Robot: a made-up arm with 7 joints. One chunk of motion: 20 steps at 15 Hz.
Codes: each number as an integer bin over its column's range. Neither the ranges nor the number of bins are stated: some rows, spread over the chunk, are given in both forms.
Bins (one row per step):
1: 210 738 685 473 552 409 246
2: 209 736 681 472 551 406 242
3: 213 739 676 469 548 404 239
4: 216 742 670 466 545 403 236
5: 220 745 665 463 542 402 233
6: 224 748 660 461 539 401 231
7: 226 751 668 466 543 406 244
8: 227 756 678 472 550 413 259
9: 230 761 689 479 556 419 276
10: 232 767 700 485 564 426 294
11: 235 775 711 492 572 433 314
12: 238 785 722 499 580 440 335
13: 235 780 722 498 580 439 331
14: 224 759 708 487 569 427 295
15: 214 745 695 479 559 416 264
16: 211 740 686 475 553 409 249
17: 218 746 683 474 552 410 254
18: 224 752 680 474 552 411 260
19: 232 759 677 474 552 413 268
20: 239 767 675 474 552 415 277
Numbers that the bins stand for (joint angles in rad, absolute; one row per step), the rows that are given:
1: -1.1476 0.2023 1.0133 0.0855 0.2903 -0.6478 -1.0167
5: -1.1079 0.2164 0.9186 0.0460 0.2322 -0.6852 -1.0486
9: -1.0683 0.2488 1.0322 0.1091 0.3136 -0.5945 -0.9431
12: -1.0366 0.2973 1.1885 0.1880 0.4532 -0.4825 -0.7984
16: -1.1436 0.2063 1.0180 0.0934 0.2961 -0.6478 -1.0093
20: -1.0326 0.2609 0.9659 0.0894 0.2903 -0.6158 -0.9407
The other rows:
2: -1.1515 0.1982 0.9944 0.0815 0.2845 -0.6639 -1.0265
3: -1.1357 0.2043 0.9707 0.0697 0.2671 -0.6745 -1.0339
4: -1.1238 0.2103 0.9423 0.0579 0.2496 -0.6799 -1.0412
6: -1.0921 0.2225 0.8949 0.0382 0.2147 -0.6905 -1.0535
7: -1.0841 0.2285 0.9328 0.0579 0.2380 -0.6639 -1.0216
8: -1.0802 0.2386 0.9802 0.0815 0.2787 -0.6265 -0.9848
10: -1.0604 0.2609 1.0843 0.1328 0.3601 -0.5571 -0.8990
11: -1.0485 0.2771 1.1364 0.1604 0.4066 -0.5198 -0.8499
13: -1.0485 0.2872 1.1885 0.1841 0.4532 -0.4878 -0.8082
14: -1.0921 0.2447 1.1222 0.1407 0.3892 -0.5518 -0.8965
15: -1.1317 0.2164 1.0606 0.1091 0.3310 -0.6105 -0.9726
17: -1.1159 0.2184 1.0038 0.0894 0.2903 -0.6425 -0.9971
18: -1.0921 0.2306 0.9896 0.0894 0.2903 -0.6372 -0.9824
19: -1.0604 0.2447 0.9754 0.0894 0.2903 -0.6265 -0.9627

